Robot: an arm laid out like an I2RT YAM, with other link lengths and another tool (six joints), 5 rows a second.
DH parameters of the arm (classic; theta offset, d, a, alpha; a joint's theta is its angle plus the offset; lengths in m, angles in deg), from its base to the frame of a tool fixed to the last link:
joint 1: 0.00 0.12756 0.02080 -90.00
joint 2: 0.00 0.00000 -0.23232 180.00
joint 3: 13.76 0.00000 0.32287 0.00
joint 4: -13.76 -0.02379 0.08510 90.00
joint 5: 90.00 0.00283 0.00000 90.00
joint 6: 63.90 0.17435 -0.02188 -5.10
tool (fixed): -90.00 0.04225 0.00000 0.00
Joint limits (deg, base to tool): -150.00..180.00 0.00..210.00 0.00..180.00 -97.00..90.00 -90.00..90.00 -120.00..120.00
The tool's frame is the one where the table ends.
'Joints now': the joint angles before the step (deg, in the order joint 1, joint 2, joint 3, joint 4, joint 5, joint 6). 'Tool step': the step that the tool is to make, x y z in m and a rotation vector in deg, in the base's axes. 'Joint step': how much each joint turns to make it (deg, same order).
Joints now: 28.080, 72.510, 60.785, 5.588, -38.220, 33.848
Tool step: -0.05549, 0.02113, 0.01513, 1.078, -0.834, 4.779
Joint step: 5.344, -5.990, -3.116, -1.177, 0.516, 0.697
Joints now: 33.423, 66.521, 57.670, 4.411, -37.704, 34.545
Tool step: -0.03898, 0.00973, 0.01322, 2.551, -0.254, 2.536
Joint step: 4.106, -4.905, -3.536, 1.828, 1.472, 2.510
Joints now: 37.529, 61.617, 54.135, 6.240, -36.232, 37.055
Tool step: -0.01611, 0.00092, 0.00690, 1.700, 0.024, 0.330
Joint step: 1.883, -2.804, -2.191, 1.389, 1.547, 1.660
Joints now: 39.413, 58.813, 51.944, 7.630, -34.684, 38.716
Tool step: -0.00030, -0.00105, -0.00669, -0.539, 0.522, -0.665
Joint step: 0.269, -0.759, -1.004, -0.562, 0.933, -0.108
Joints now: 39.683, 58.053, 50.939, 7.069, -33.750, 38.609
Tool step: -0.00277, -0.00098, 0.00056, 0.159, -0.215, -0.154
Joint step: 0.285, -0.798, -0.601, 0.060, 0.439, -0.019
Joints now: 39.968, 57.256, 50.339, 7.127, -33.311, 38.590
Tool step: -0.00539, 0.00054, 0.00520, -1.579, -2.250, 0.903
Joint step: 0.010, -0.051, 1.780, -2.899, -0.878, -3.200
